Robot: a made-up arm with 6 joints.
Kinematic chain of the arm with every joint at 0, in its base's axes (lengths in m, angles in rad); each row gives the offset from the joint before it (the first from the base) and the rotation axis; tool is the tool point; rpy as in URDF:
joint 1: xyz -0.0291 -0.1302 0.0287 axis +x
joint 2: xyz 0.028 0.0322 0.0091 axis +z
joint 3: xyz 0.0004 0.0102 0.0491 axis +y
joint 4: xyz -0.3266 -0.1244 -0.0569 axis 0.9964 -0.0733 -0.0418
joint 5: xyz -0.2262 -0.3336 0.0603 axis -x
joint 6: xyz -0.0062 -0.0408 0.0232 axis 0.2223 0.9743 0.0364
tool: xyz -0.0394 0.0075 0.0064 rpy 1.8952 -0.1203 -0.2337
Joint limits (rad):
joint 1: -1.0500..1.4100
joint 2: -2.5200..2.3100
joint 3: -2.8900..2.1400
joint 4: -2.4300..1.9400
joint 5: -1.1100..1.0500
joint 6: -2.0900..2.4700
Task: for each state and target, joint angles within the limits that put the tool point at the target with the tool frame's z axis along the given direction. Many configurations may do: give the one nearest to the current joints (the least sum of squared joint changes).
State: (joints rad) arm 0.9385 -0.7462 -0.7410 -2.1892 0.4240 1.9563
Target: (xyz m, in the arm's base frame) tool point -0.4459 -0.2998 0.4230 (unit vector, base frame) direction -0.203 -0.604 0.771
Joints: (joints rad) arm 1.4100 -0.6005 -0.3031 -1.6088 0.2694 2.4362
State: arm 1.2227 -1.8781 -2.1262 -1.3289 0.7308 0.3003
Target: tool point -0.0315 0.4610 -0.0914 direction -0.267 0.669 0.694
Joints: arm 1.0206 -1.7444 -1.8640 -1.5348 -0.1447 -0.5914
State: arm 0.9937 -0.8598 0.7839 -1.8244 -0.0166 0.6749
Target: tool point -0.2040 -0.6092 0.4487 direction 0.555 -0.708 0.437
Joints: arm 1.4100 -0.2798 0.7387 -2.3129 0.0505 0.5710
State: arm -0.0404 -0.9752 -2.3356 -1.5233 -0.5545 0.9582
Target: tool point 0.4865 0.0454 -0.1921 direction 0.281 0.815 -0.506
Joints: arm 0.3272 -0.4490 -2.6926 -2.4300 0.1208 1.1938
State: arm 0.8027 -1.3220 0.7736 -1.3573 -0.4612 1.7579
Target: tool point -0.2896 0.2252 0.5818 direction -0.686 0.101 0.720
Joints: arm 0.1345 -1.3855 0.1743 -1.0777 -0.3127 1.7583
